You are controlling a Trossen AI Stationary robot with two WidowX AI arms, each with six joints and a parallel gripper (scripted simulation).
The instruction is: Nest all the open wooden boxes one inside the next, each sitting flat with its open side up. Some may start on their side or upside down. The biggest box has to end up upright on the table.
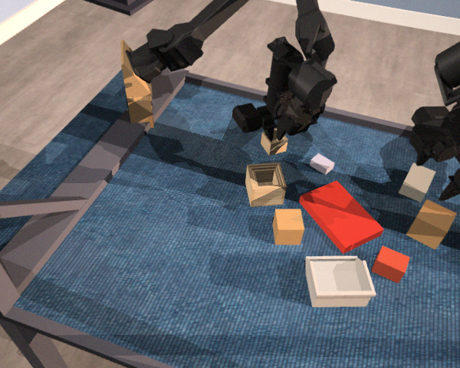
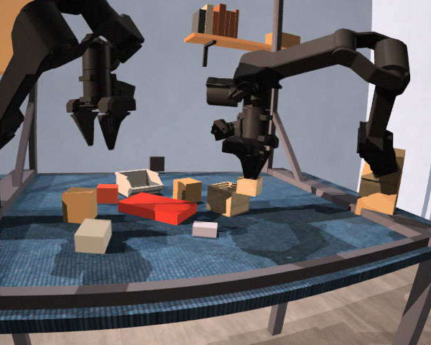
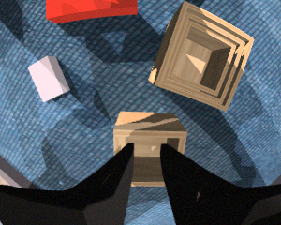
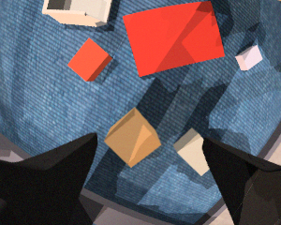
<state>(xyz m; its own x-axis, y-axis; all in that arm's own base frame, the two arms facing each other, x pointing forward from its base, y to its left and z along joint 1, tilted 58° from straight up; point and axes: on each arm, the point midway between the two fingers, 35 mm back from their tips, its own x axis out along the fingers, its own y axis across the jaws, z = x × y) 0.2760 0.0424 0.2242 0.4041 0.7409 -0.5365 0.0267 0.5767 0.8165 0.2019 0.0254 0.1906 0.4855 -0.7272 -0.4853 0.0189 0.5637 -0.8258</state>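
Now: right hand 110 mm past the red cube, 10 mm to the right of it and 160 mm above it. Also, from my right hand: beige block 140 mm ahead, 10 mm to the left, 160 mm below; then flat red block 40 mm behind, 130 mm to the left, 170 mm below; then lavender block 90 mm ahead, 210 mm to the left, 170 mm below.
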